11 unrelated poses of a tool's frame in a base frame.
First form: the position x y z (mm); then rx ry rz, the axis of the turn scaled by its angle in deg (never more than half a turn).
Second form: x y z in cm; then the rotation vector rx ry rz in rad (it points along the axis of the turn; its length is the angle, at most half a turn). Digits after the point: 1 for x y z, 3 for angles.
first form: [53, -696, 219, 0.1, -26.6, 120.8]
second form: [5.3, -69.6, 21.9, 0.002, -0.464, 2.108]
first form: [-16, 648, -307, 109.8, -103.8, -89.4]
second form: [-1.6, 64.8, -30.7, 1.916, -1.812, -1.560]
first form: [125, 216, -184, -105.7, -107.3, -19.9]
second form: [12.5, 21.6, -18.4, -1.845, -1.873, -0.347]
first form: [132, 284, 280, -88.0, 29.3, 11.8]
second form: [13.2, 28.4, 28.0, -1.536, 0.511, 0.206]
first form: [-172, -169, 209, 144.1, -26.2, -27.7]
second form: [-17.2, -16.9, 20.9, 2.515, -0.457, -0.483]
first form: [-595, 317, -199, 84.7, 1.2, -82.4]
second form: [-59.5, 31.7, -19.9, 1.478, 0.021, -1.438]
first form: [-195, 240, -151, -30.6, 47.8, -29.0]
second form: [-19.5, 24.0, -15.1, -0.534, 0.834, -0.506]
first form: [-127, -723, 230, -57.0, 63.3, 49.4]
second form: [-12.7, -72.3, 23.0, -0.995, 1.105, 0.862]
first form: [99, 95, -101, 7.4, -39.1, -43.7]
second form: [9.9, 9.5, -10.1, 0.129, -0.682, -0.763]
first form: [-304, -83, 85, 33.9, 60.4, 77.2]
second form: [-30.4, -8.3, 8.5, 0.592, 1.054, 1.347]
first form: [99, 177, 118, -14.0, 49.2, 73.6]
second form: [9.9, 17.7, 11.8, -0.244, 0.859, 1.285]
